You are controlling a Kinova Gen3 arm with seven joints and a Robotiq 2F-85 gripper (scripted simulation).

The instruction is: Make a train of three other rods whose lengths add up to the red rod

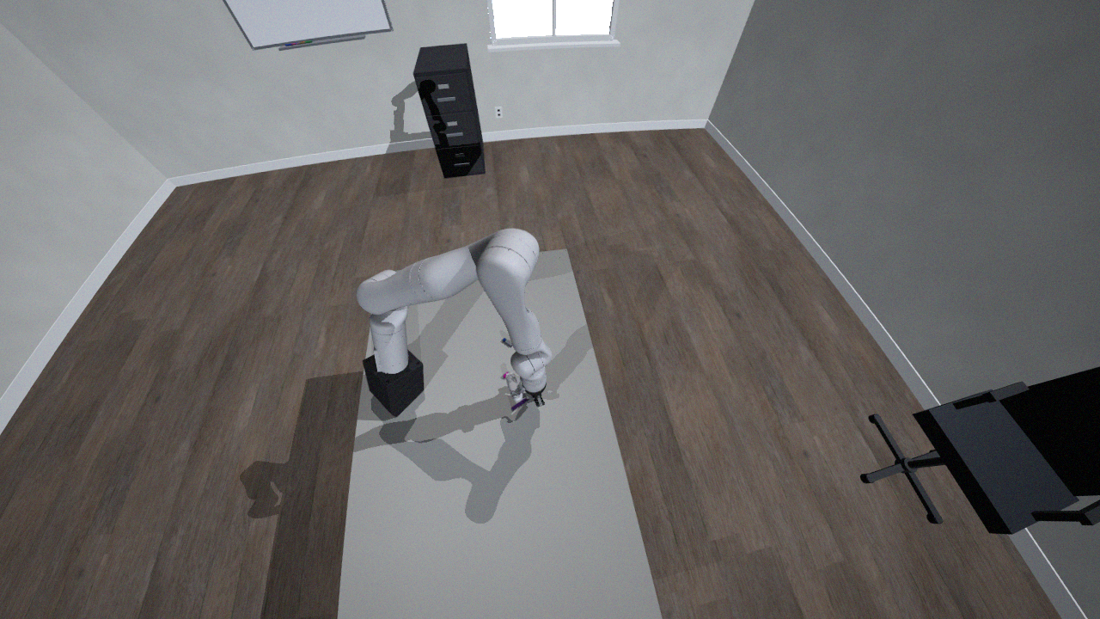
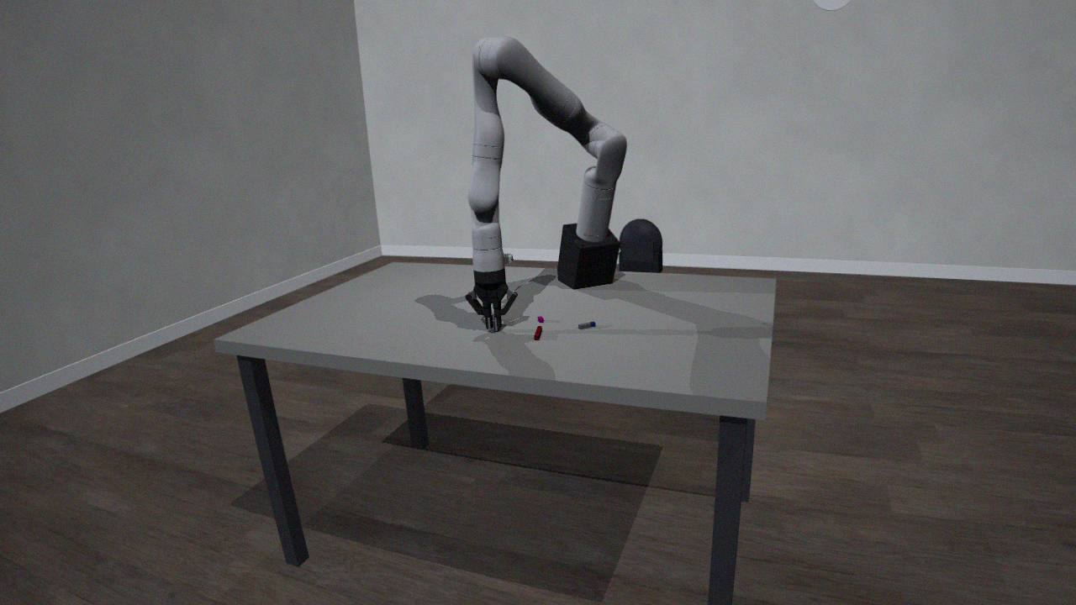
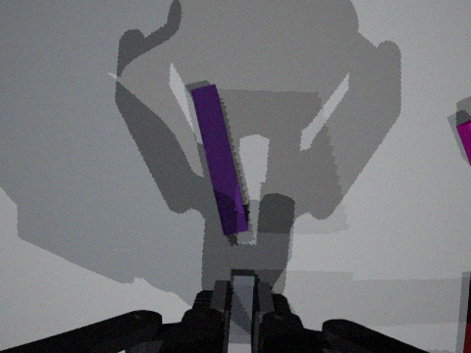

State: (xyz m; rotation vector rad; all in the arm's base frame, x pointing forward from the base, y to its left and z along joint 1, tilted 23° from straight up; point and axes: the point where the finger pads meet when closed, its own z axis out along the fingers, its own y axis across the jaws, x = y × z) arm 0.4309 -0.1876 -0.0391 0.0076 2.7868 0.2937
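Right now the grey rod is 10 mm below my hand. Also, from my hand: purple rod (60 mm behind, 10 mm to the right, 10 mm below); then red rod (20 mm ahead, 120 mm to the left, 10 mm below); then magenta rod (80 mm behind, 100 mm to the left, 10 mm below).
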